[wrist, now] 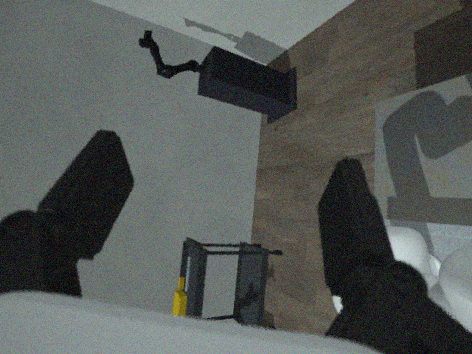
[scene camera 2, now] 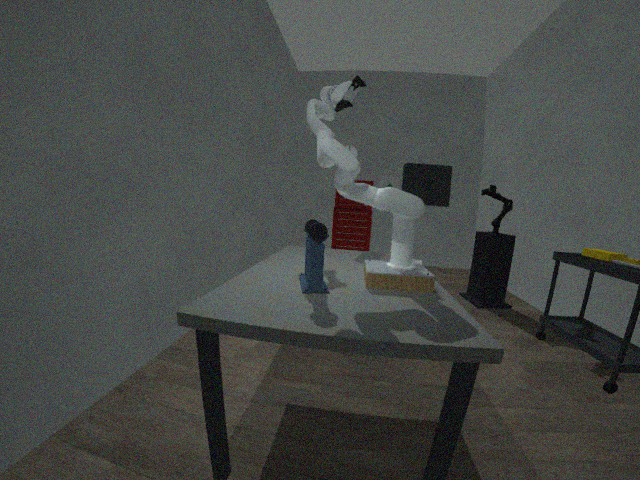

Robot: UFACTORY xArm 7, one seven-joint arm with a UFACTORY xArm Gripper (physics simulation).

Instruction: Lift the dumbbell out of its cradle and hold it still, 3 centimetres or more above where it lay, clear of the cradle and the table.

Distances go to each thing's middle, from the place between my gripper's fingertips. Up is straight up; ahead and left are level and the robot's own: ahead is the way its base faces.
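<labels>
Here is where my gripper is: 65 cm above the tall blue cradle [scene camera 2: 312, 282], and at the same time 13 cm short of it and 2 cm to the left of it.
</labels>
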